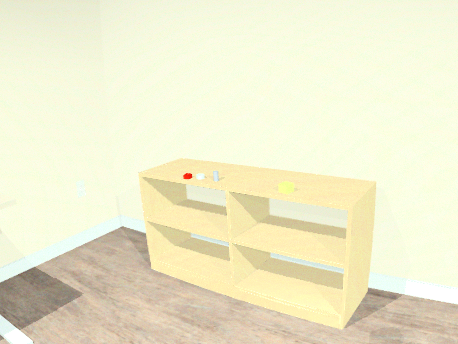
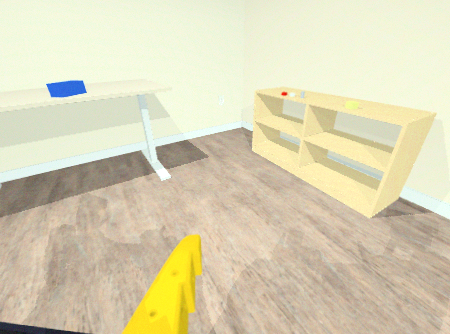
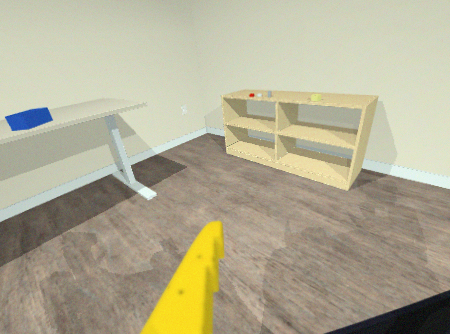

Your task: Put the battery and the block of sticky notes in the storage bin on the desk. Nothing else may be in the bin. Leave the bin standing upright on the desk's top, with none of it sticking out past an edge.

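Places are measured from the left arm's base along level axes (x left, y back, z up), in millimetres.
Pixels of known places: left hand, tool point: [image 2: 200,249]; right hand, tool point: [image 3: 222,234].
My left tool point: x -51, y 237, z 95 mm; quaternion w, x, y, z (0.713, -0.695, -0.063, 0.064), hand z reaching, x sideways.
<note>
Behind a point stands the place of what it marks.
A small grey upright cylinder [image 1: 216,176] @(x 392, y 1852, z -140 mm) [image 2: 302,94] @(x 389, y 1853, z -137 mm) [image 3: 269,94] @(x 390, y 1853, z -142 mm), which looks like the battery, stands on top of the wooden shelf unit. A yellow block [image 1: 286,187] @(x 601, y 1515, z -135 mm) [image 2: 352,105] @(x 604, y 1514, z -142 mm) [image 3: 316,97] @(x 599, y 1518, z -139 mm), which looks like the sticky notes, lies farther right on the same top. The blue storage bin [image 2: 66,88] @(x -1081, y 1387, z -10 mm) [image 3: 29,119] @(x -1083, y 1376, z -12 mm) is on the desk [image 2: 122,87] @(x -918, y 1712, z -55 mm) [image 3: 107,103] @(x -856, y 1879, z -55 mm); its inside is hidden. My left gripper [image 2: 195,241] and right gripper [image 3: 217,227] each show one notched jaw, so both are fully open. Both are far from these things.
The shelf unit [image 1: 359,250] @(x 875, y 1326, z -425 mm) [image 2: 400,165] @(x 868, y 1321, z -438 mm) [image 3: 361,145] @(x 858, y 1314, z -460 mm) stands by the wall. A red object [image 1: 187,176] @(x 273, y 1963, z -151 mm) [image 2: 284,94] @(x 277, y 1963, z -156 mm) [image 3: 251,95] @(x 272, y 1967, z -153 mm) and a white object [image 1: 200,176] @(x 331, y 1925, z -150 mm) [image 2: 292,94] @(x 332, y 1925, z -150 mm) [image 3: 259,95] @(x 330, y 1926, z -154 mm) lie left of the cylinder. A desk leg [image 2: 148,130] @(x -865, y 1870, z -434 mm) [image 3: 120,150] @(x -873, y 1864, z -426 mm) has a foot reaching forward on the floor.
</note>
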